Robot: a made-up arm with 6 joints.
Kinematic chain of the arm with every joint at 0, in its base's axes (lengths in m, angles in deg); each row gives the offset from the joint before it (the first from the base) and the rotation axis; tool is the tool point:
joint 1: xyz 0 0 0.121 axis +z
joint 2: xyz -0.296 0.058 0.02 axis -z
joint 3: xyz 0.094 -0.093 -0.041 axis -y
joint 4: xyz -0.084 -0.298 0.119 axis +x
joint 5: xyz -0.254 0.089 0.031 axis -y
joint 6: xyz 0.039 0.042 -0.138 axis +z
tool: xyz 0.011 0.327 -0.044
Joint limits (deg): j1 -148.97..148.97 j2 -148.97..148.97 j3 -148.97..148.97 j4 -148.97..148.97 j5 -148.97..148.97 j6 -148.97..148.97
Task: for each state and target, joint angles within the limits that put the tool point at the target. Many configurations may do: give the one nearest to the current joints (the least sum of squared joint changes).
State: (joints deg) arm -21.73 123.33 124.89 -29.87 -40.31 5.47
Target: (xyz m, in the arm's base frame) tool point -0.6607 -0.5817 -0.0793
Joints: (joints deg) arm 14.70 118.30 128.45 -56.66 -43.21 11.70
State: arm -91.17 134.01 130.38 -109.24 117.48 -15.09
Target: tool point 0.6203 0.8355 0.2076
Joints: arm -111.73 147.20 137.22 -132.69 116.01 -6.55
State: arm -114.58 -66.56 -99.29 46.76 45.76 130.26
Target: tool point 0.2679 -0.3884 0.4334
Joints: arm -138.34 -68.45 -138.47 60.35 19.22 110.76
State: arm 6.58 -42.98 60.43 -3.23 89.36 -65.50
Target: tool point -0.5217 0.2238 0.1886
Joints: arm -28.99 -23.72 53.86 -15.43 90.06 -54.00
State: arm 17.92 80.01 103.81 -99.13 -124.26 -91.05
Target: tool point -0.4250 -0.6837 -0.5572
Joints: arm 21.13 69.07 112.96 -92.75 -131.82 -87.47
